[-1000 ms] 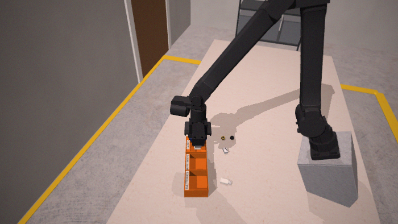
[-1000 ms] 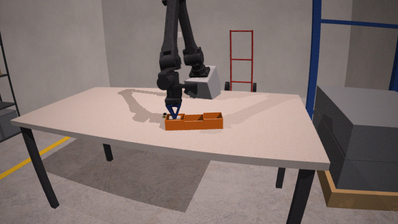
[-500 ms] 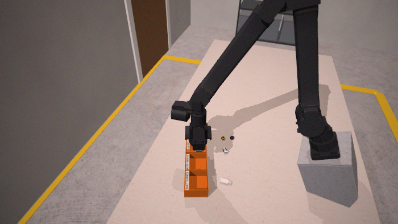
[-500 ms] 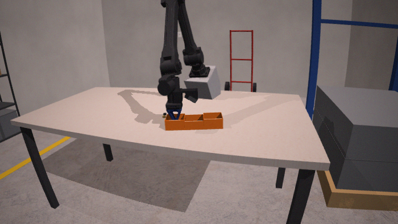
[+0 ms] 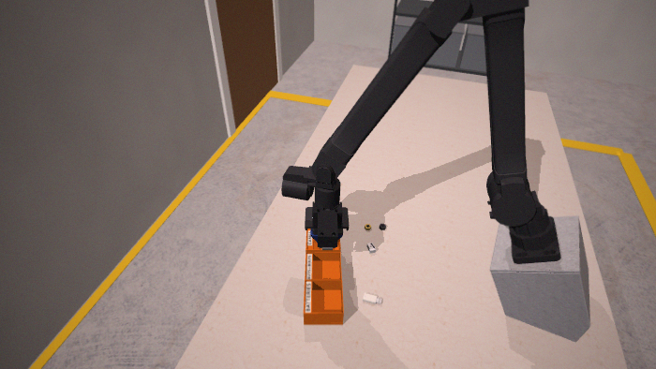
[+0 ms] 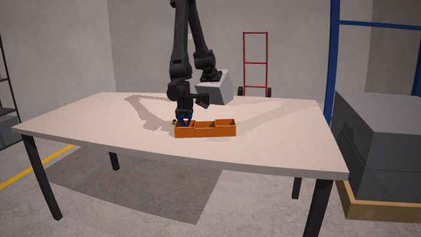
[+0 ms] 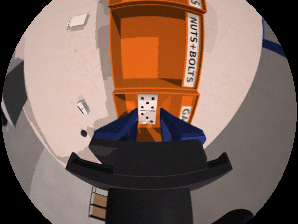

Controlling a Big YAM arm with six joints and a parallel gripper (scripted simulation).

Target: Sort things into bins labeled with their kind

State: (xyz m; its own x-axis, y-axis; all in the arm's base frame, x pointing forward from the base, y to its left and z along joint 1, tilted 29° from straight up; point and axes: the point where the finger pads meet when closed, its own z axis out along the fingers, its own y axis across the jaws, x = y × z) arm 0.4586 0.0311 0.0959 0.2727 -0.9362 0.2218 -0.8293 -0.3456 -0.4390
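The white domino lies 1 cm below my hand. Also, from my hand: grey thing 11 cm behind, 4 cm to the right, 2 cm below; orange three-compartment bin 8 cm to the left, 2 cm behind; brass nut 10 cm to the right, 9 cm behind, 2 cm below.
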